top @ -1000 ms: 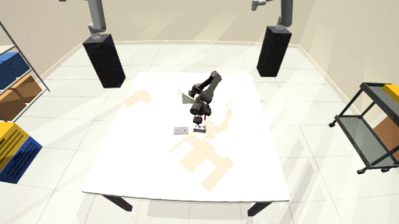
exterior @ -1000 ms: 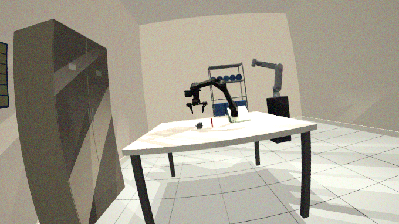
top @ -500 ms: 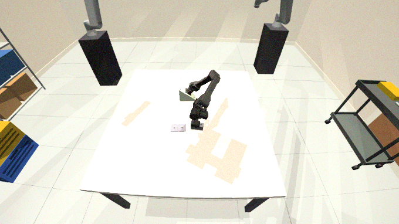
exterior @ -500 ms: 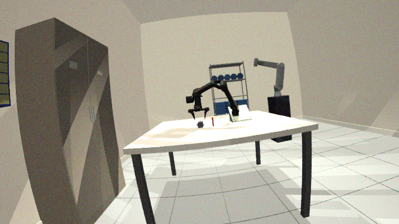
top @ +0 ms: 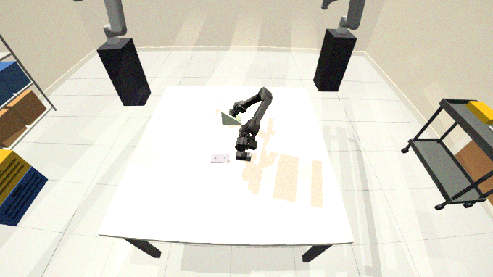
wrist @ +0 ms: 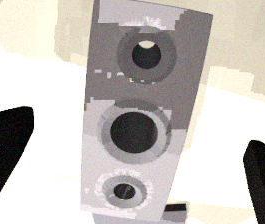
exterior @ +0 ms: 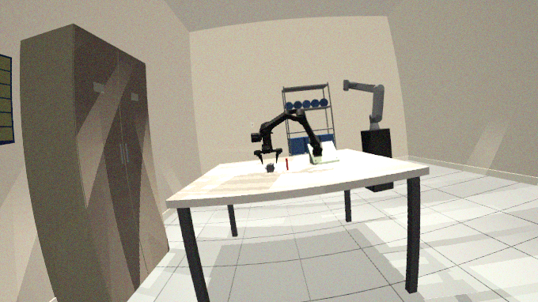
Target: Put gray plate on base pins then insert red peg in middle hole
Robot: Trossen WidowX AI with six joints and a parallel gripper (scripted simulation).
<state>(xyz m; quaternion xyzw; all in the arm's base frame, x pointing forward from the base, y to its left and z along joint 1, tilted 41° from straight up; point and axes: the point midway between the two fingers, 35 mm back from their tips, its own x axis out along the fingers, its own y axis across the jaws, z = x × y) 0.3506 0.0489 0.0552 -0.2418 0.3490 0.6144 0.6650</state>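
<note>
Right now the gray plate is 1 cm below my gripper tip. Round my gripper tip: red peg (11 cm behind, 5 cm to the left, 1 cm below); dark base (15 cm to the right, 4 cm below).
</note>
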